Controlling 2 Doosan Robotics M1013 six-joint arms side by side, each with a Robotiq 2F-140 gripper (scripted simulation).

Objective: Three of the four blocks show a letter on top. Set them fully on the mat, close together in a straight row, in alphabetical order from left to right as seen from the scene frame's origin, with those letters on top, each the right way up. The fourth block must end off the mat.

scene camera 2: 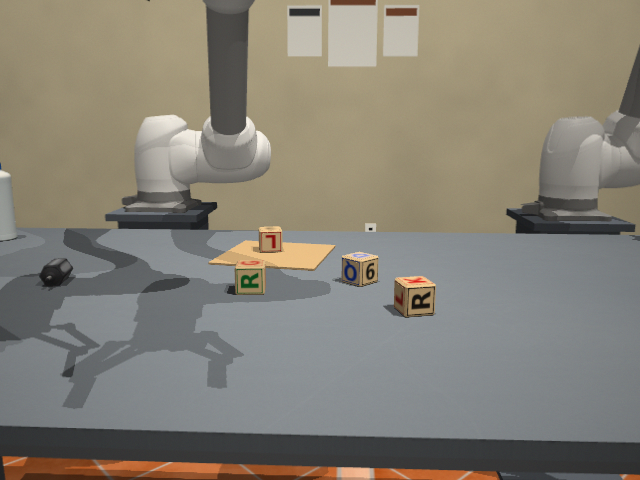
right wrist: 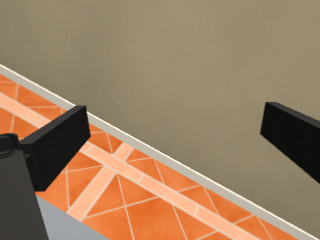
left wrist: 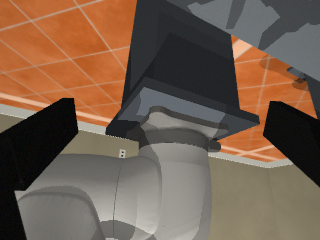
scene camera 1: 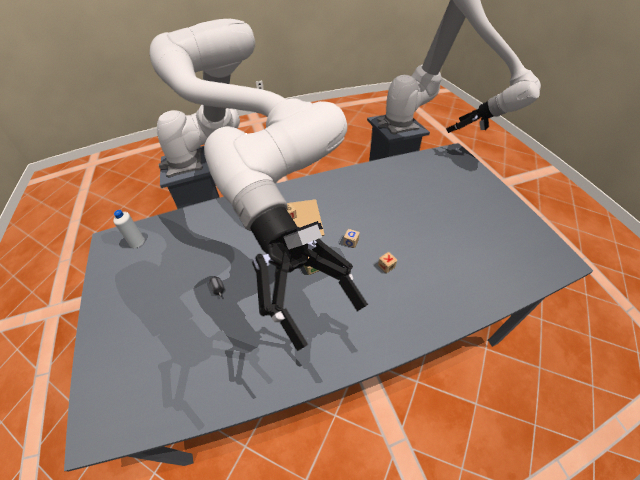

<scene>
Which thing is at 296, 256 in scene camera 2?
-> A mat.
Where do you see a d block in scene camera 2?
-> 360, 269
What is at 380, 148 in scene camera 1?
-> A pedestal.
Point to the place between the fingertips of the right gripper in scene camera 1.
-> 335, 326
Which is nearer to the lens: the k block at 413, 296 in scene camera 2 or the g block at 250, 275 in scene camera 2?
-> The k block.
</scene>
